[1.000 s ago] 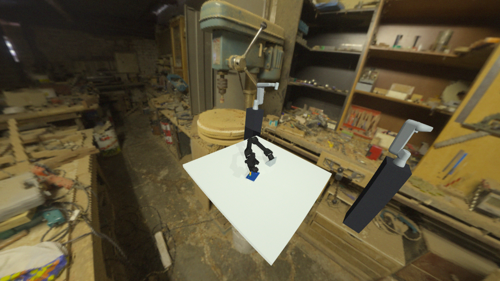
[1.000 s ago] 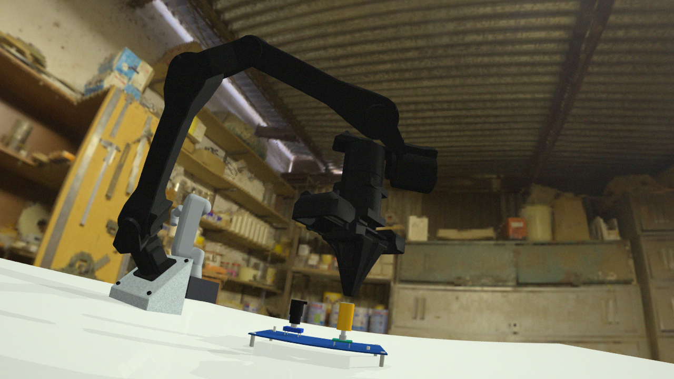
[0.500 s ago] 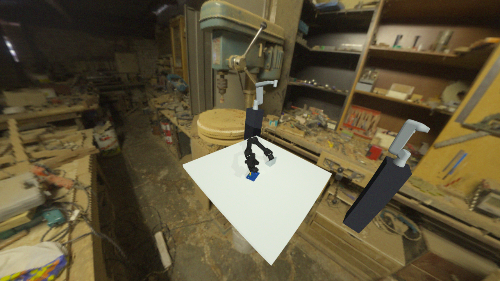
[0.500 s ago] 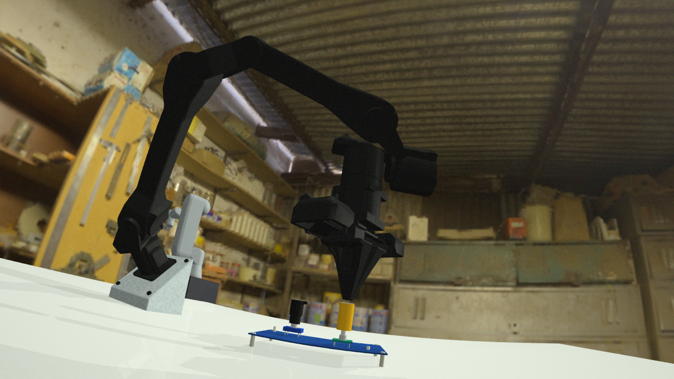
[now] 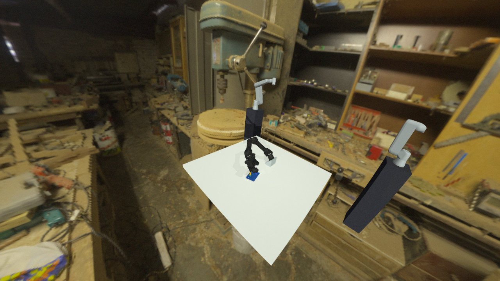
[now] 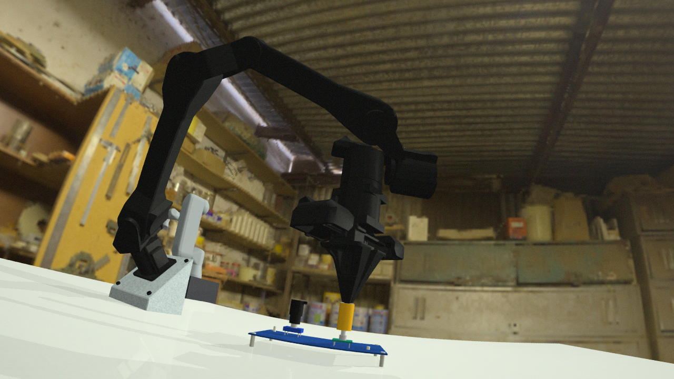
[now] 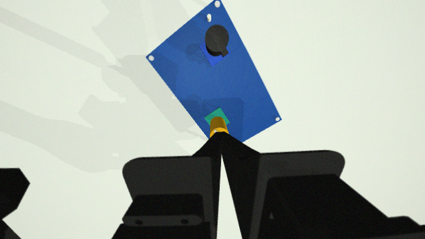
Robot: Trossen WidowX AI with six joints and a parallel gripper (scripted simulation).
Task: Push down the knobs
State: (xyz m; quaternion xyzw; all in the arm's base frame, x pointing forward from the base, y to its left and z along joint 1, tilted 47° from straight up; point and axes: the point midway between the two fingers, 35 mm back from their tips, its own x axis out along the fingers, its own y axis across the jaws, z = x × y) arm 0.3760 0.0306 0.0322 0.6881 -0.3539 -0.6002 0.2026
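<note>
My gripper tip is 10 mm above the yellow knob. Round my gripper tip: black knob: 80 mm behind, 20 mm to the left, 20 mm below.
</note>
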